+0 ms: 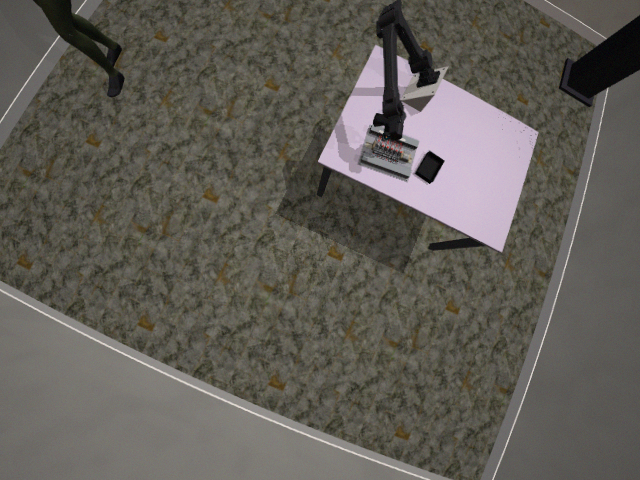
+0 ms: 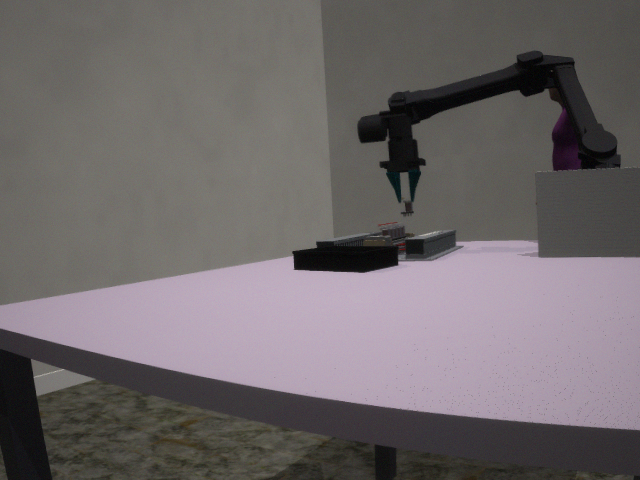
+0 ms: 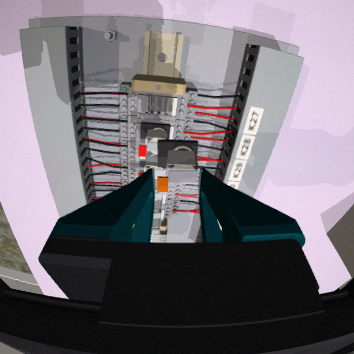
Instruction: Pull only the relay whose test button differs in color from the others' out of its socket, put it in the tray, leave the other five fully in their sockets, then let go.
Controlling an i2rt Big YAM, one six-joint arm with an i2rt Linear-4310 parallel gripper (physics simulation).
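Frame: origin at the arm's base, x right, y ahead, z up, level; centimetres.
Where they show: gripper, fingertip midpoint: (image 1: 385,136) (image 2: 406,202) (image 3: 176,176); arm's base at its link origin: (image 1: 428,80) (image 2: 605,202).
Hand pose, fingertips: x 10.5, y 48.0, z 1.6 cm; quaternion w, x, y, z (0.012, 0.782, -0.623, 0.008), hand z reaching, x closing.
Observation:
Things, the pixels of their top centre, and the offset from my fingertips. "spot": a spot on its surface instead.
- relay with the orange test button, top centre: (image 3: 177,184) (image 2: 406,197) dx +0.2, dy +0.0, dz +1.1 cm
- open socket at a spot on its surface: (image 3: 157,105) spot: dx +1.2, dy +1.9, dz -9.1 cm
- tan end stop at its top centre: (image 3: 157,86) dx +3.3, dy +2.2, dz -7.5 cm
- seated relay at its top centre: (image 3: 151,151) dx -1.2, dy +1.7, dz -4.6 cm
- red button at its top centre: (image 3: 142,150) dx -1.3, dy +2.4, dz -4.6 cm
- black tray at its top centre: (image 2: 345,248) (image 1: 431,166) dx -33.1, dy -1.6, dz -8.0 cm
My gripper (image 2: 406,200) (image 3: 176,176), with teal fingers, is shut on the relay with the orange test button (image 2: 408,207) (image 3: 181,159). The relay hangs upright, pins down, above the socket row and apart from it. An open socket (image 3: 157,105) shows beside the tan end stop (image 3: 158,85). Next to it a seated relay (image 3: 156,132) has a red button (image 3: 142,151). The other relays are partly hidden behind the held relay and fingers. The black tray (image 1: 429,167) (image 2: 330,259) stands beside the panel; its inside looks dark, with no relay visible.
The grey panel has raised wire ducts (image 2: 431,244) (image 3: 50,115) along both sides of the sockets, with red and black wires between. Labels (image 3: 245,146) mark one duct. A light grey block (image 2: 586,211) stands under the arm's base. A person (image 1: 87,41) (image 2: 565,142) stands beyond the table.

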